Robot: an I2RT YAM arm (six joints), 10 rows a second.
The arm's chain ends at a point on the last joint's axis. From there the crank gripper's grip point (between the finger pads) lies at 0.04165 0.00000 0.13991 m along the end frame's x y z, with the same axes.
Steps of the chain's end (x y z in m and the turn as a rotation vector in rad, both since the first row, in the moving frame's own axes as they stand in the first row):
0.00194 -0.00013 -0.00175 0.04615 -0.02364 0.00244
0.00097 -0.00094 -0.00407 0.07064 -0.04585 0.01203
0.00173 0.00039 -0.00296 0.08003 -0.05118 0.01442
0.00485 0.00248 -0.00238 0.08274 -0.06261 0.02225
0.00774 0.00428 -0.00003 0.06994 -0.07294 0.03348
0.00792 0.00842 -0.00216 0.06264 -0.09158 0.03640
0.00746 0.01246 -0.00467 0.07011 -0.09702 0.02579
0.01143 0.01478 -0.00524 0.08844 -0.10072 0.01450
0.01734 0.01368 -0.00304 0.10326 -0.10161 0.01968
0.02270 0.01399 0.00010 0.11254 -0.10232 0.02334
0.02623 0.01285 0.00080 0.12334 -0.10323 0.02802
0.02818 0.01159 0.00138 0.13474 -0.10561 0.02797
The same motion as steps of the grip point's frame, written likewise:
-0.00137 -0.00651 -0.00095 0.04615 -0.02364 0.00244
-0.00542 -0.01042 -0.00264 0.07064 -0.04585 0.01203
-0.00540 -0.01033 -0.00144 0.08003 -0.05118 0.01442
-0.00386 -0.00835 -0.00049 0.08274 -0.06261 0.02225
-0.00242 -0.00437 0.00234 0.06994 -0.07294 0.03348
-0.00491 0.00084 0.00083 0.06264 -0.09158 0.03640
-0.00616 0.00343 -0.00160 0.07011 -0.09702 0.02579
-0.00274 0.00276 -0.00229 0.08844 -0.10072 0.01450
0.00309 -0.00026 -0.00025 0.10326 -0.10161 0.01968
0.00840 -0.00113 0.00278 0.11254 -0.10232 0.02334
0.01185 -0.00363 0.00335 0.12334 -0.10323 0.02802
0.01349 -0.00651 0.00379 0.13474 -0.10561 0.02797

